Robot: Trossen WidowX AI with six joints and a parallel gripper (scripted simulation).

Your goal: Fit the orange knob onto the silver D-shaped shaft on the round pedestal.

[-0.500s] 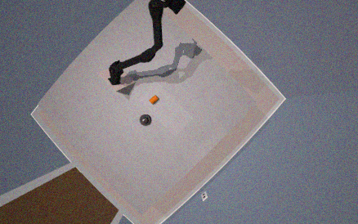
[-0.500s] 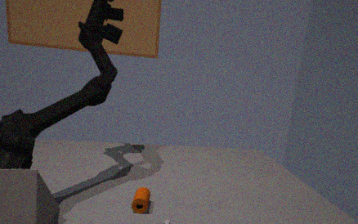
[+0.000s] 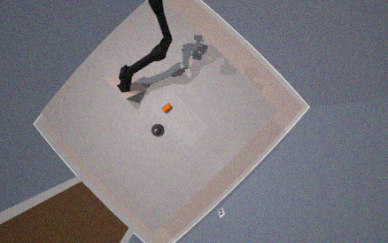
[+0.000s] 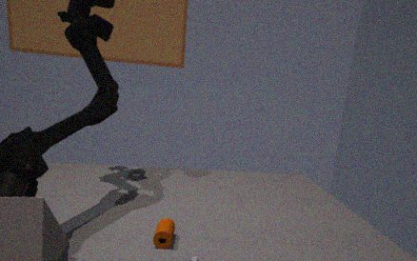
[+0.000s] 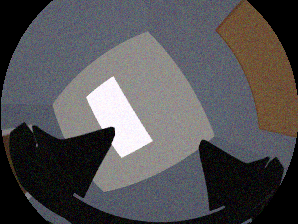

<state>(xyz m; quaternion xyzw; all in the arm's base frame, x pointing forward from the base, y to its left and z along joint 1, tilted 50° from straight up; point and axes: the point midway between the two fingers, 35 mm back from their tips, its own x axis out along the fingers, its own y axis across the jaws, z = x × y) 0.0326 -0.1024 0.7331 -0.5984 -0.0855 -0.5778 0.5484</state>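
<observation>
My gripper tip is 310 mm short of the orange knob, 350 mm to the left of it and 680 mm above it. Also, from my gripper tip: dark round pedestal (390 mm ahead, 510 mm to the right, 670 mm below).
</observation>
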